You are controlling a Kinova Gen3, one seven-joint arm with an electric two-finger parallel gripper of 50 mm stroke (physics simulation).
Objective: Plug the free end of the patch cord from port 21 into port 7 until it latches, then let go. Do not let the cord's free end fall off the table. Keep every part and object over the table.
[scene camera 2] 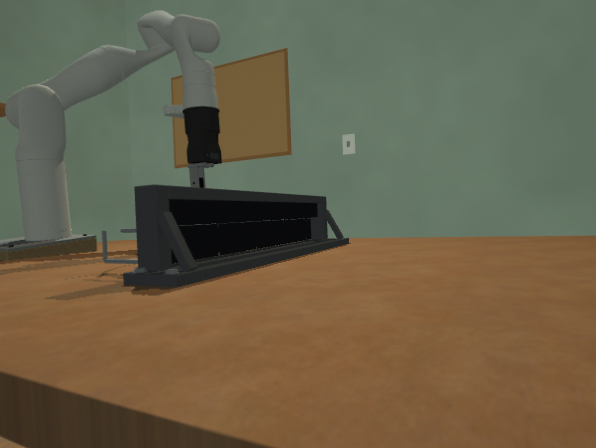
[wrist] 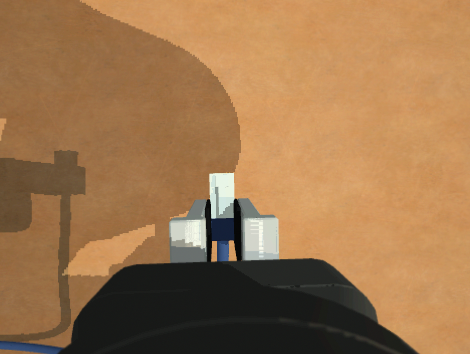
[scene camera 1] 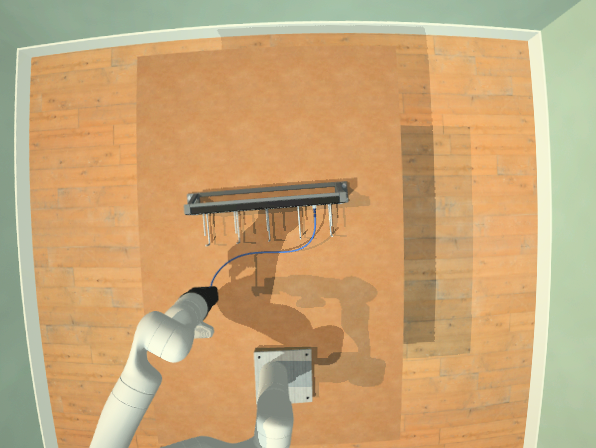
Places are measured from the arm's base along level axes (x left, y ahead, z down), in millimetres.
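Pixels of known places: gripper, fingertip midpoint: [wrist: 222, 220]; arm's base, link origin: [scene camera 2: 49, 237] [scene camera 1: 273, 374].
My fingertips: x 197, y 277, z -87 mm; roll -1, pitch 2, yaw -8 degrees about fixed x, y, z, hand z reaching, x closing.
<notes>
Ahead of a thing's pixels: the offset from my fingertips to its top centre. "spot": to the spot under its first point. Level surfaces: height alone.
My gripper [wrist: 222, 220] [scene camera 2: 197, 176] is shut on the cord's free plug, gripping its navy boot. The clear plug body @(dx -1, dy -8, dz -11 mm) [wrist: 221, 194] sticks out past the fingertips, pointing up in the wrist view. The plug is held above the table, and its shadow lies apart. The blue cord @(spot: dx -158, dy +132, dz +110 mm) [scene camera 1: 270, 252] [wrist: 30, 346] curves from the gripper to the right part of the dark patch panel @(dx -139, dy +258, dz +20 mm) [scene camera 1: 265, 203] [scene camera 2: 150, 235], where its other plug @(spot: dx -287, dy +284, dz +40 mm) [scene camera 1: 314, 208] sits. In scene camera 1 the gripper is in front of the panel's left part, well apart from it. The port openings, including port 7, cannot be made out.
Several thin metal cable-guide bars [scene camera 1: 300, 222] [scene camera 2: 104, 246] stick out from the panel's front, below the cord's level in places. The arm's base plate [scene camera 1: 261, 390] stands in front of the panel. The tabletop @(dz +121 mm) [scene camera 1: 265, 100] [scene camera 2: 350, 340] extends behind the panel.
</notes>
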